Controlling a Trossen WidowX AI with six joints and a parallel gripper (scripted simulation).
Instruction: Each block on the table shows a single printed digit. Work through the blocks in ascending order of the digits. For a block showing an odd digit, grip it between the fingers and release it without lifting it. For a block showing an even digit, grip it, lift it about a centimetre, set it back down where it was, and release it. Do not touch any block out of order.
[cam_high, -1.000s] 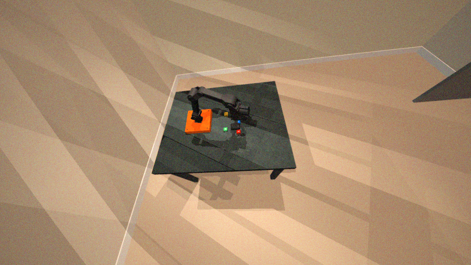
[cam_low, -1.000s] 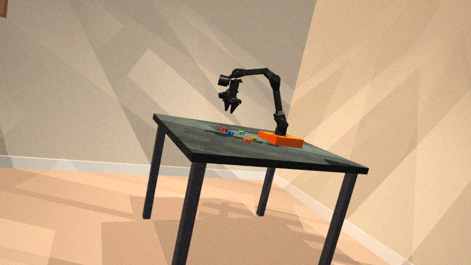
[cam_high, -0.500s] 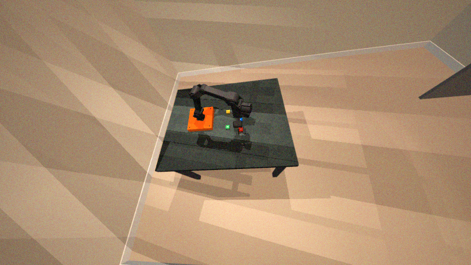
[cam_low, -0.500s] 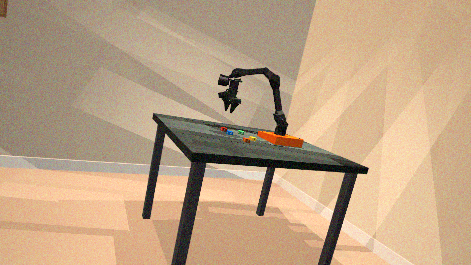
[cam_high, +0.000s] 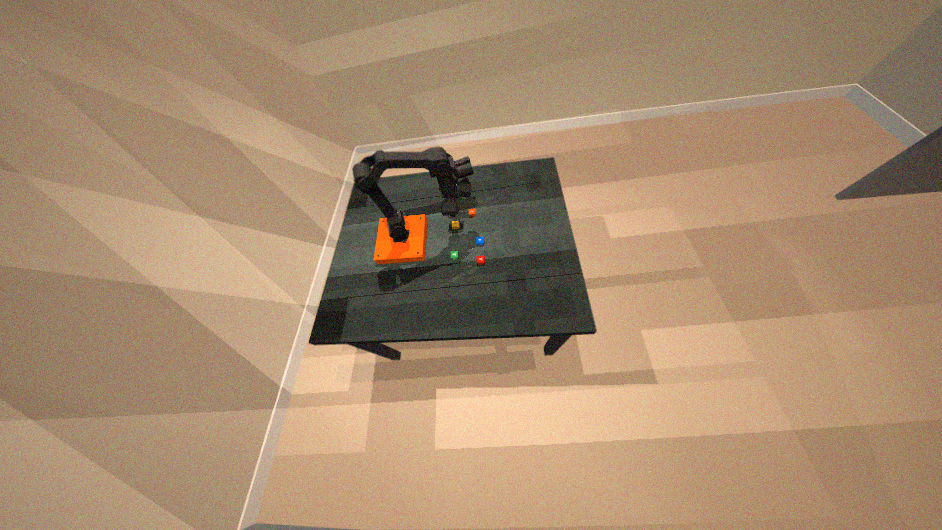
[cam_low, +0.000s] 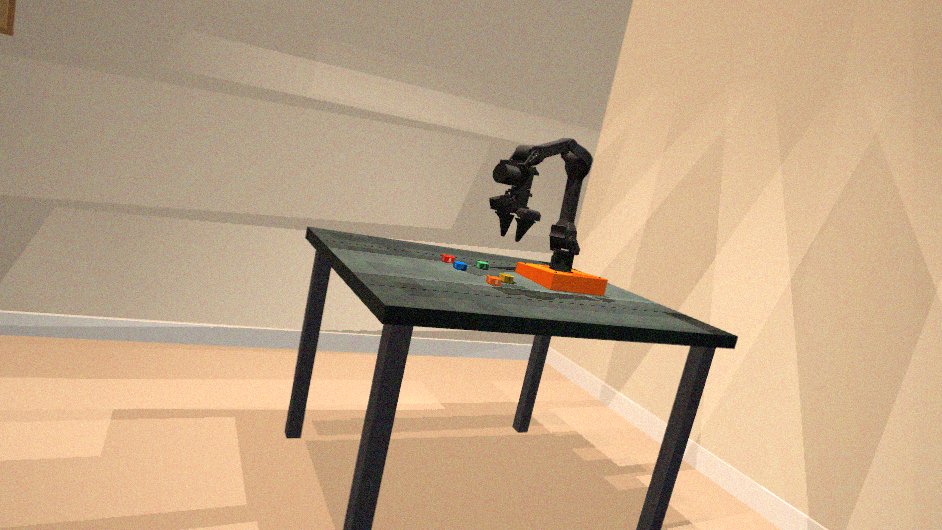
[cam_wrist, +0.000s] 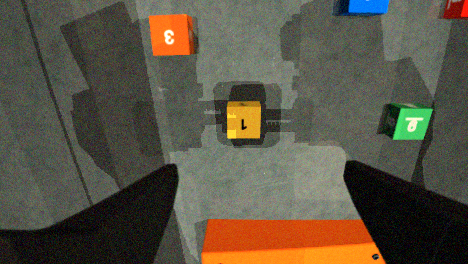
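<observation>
Right now my gripper tip is 2 cm past the yellow block and 12 cm above it. The rest, counted from my gripper tip: orange block: 5 cm ahead, 8 cm to the left, 12 cm below; then blue block: 11 cm ahead, 7 cm to the right, 12 cm below; then green block: 1 cm ahead, 16 cm to the right, 12 cm below.
</observation>
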